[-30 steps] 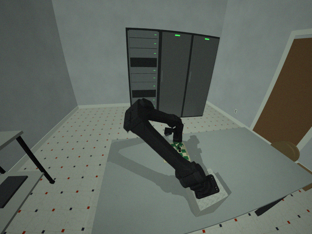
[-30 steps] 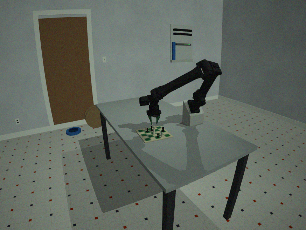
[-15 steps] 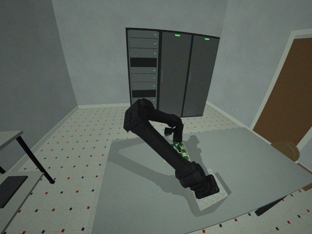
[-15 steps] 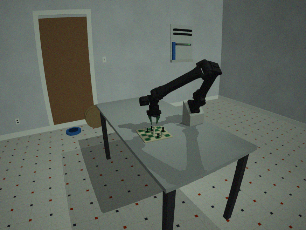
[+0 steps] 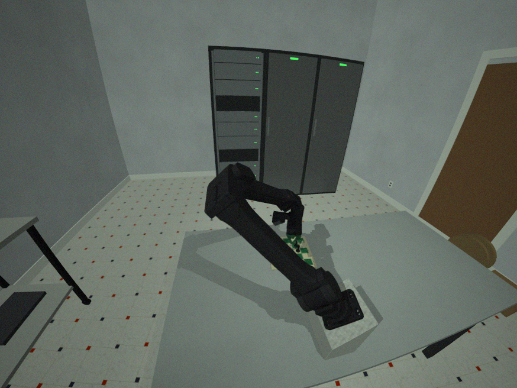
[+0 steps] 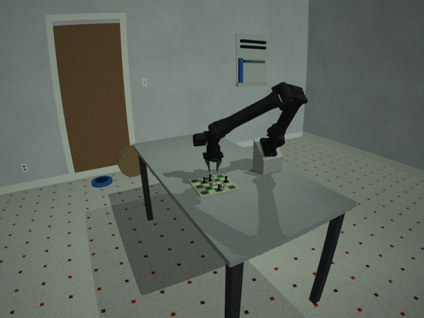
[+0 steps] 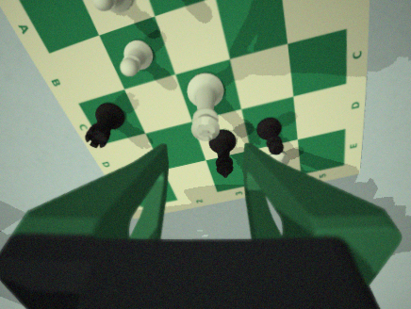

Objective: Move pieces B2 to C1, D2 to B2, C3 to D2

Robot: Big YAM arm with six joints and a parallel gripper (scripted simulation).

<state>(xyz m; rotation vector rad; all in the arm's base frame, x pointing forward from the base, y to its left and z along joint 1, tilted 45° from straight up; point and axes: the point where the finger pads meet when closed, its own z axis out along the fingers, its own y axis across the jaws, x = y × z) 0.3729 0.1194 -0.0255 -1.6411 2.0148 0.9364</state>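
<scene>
The tall white piece lies 5 cm below my hand. Also, from my hand: chessboard: 8 cm below.
</scene>
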